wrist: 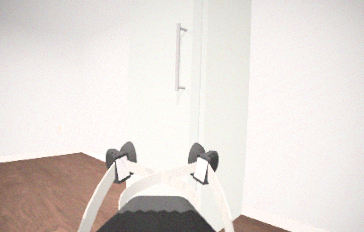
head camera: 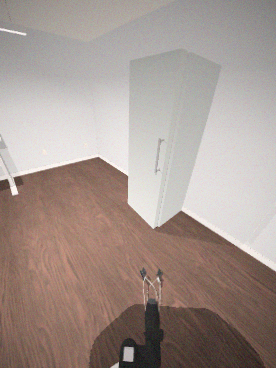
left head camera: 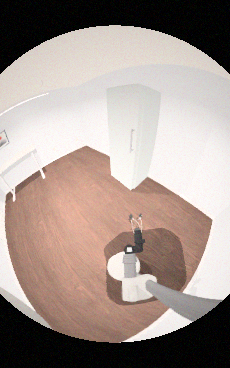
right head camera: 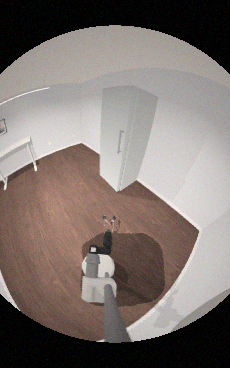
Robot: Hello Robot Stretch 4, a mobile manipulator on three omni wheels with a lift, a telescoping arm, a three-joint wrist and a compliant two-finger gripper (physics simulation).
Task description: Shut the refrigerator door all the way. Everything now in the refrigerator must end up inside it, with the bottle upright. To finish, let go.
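Where they show: gripper, between the fingertips: (wrist: 162,155) (head camera: 151,268) (left head camera: 134,213) (right head camera: 108,214); robot's base, origin of its link: (left head camera: 122,265) (right head camera: 98,265).
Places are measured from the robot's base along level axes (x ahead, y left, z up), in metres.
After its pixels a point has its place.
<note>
A tall pale refrigerator (head camera: 150,110) {y -0.055, x 1.561, z 1.408 m} (left head camera: 122,120) {y -0.056, x 1.560, z 1.275 m} (right head camera: 115,120) {y -0.081, x 1.530, z 1.295 m} (wrist: 225,100) {y -0.467, x 1.586, z 0.833 m} stands against the wall. Its door lies flush along the body with a thin seam, and looks shut. A vertical bar handle (head camera: 158,156) {y -0.159, x 1.350, z 1.043 m} (left head camera: 132,140) {y -0.184, x 1.404, z 1.017 m} (right head camera: 120,142) {y -0.180, x 1.409, z 1.008 m} (wrist: 178,57) {y -0.154, x 1.350, z 1.034 m} is on the door near the seam. The bottle and other contents are hidden inside. My gripper (head camera: 151,273) {y -0.090, x 0.482, z 0.746 m} (left head camera: 135,218) (right head camera: 109,219) (wrist: 162,155) {y -0.090, x 0.482, z 0.746 m} is open, with its fingertips apart and nothing between them. It is in front of the refrigerator, away from the door and below the handle's level in the wrist view.
A white table (left head camera: 20,156) {y 2.340, x 1.690, z 0.912 m} (right head camera: 16,145) {y 2.368, x 1.755, z 0.917 m} stands at the far left by the wall. Brown wooden floor (head camera: 65,240) {y 0.870, x 1.120, z -0.027 m} lies between my base (left head camera: 120,265) {y 0.038, x 0.013, z 0.187 m} (right head camera: 102,265) {y -0.055, x 0.021, z 0.187 m} and the refrigerator. The right-hand wall (head camera: 245,165) {y -1.077, x 1.444, z 0.974 m} runs close beside the refrigerator.
</note>
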